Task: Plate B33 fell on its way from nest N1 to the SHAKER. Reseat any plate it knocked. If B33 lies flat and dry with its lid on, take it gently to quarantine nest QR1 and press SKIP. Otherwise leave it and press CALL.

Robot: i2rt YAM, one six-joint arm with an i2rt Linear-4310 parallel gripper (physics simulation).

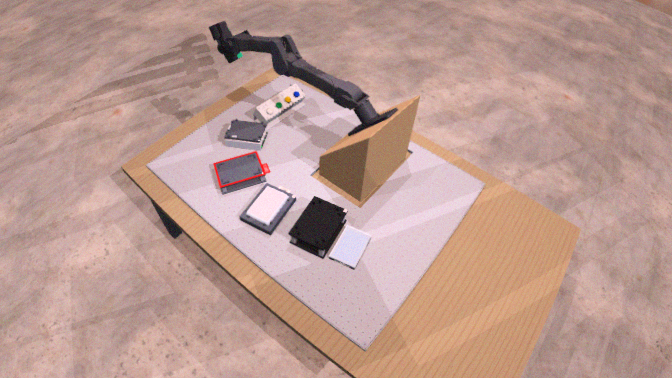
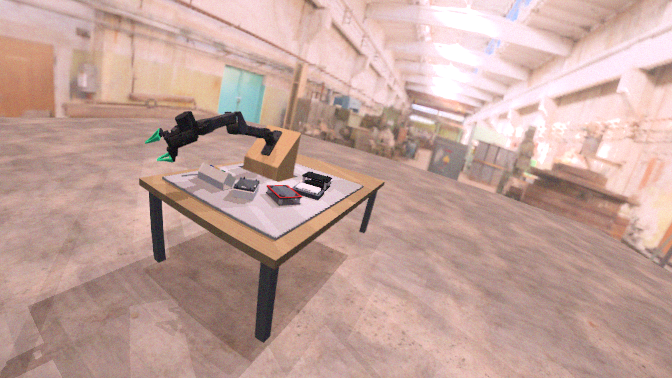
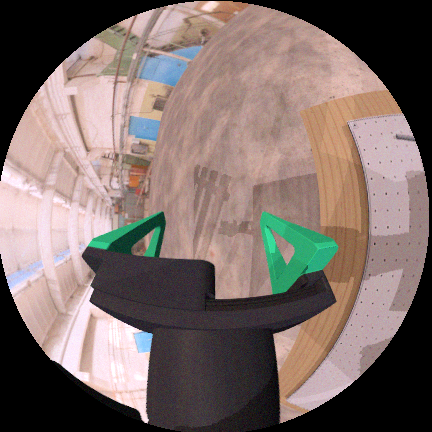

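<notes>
My gripper is open and empty, held high beyond the table edge near the button box. A pale flat plate-like piece lies on the mat against a black raised nest. A white plate sits on a dark base. A red-rimmed dark unit with a red tab stands beside it. A grey-white unit with a dark top follows. The button box shows white, green, yellow and blue buttons. Labels, lid and any wetness are unreadable.
A tall wooden wedge stands by the arm's base. A perforated mat covers much of the wooden table. A thin dark rod lies near the mat's corner.
</notes>
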